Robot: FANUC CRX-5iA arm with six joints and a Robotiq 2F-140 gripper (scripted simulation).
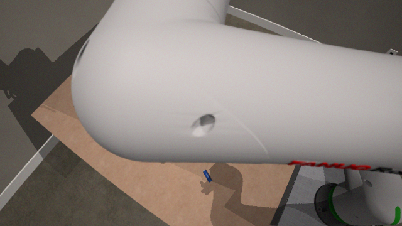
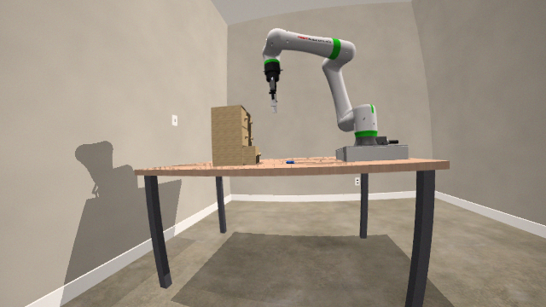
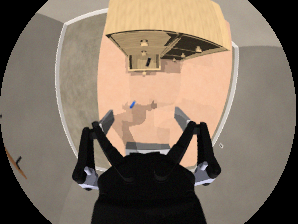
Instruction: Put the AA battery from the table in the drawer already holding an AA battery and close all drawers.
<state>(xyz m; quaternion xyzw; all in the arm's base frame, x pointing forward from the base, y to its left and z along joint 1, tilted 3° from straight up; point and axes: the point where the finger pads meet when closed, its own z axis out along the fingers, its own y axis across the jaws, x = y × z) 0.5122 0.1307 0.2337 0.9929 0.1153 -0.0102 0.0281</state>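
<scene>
Now: hand 31 cm above the blue AA battery, 9 cm past it and 5 cm to the right of it. Also, from my hand: orange-brown thing 30 cm below, 25 cm ahead, 7 cm to the right; dark battery 30 cm below, 16 cm ahead, 1 cm to the left.
</scene>
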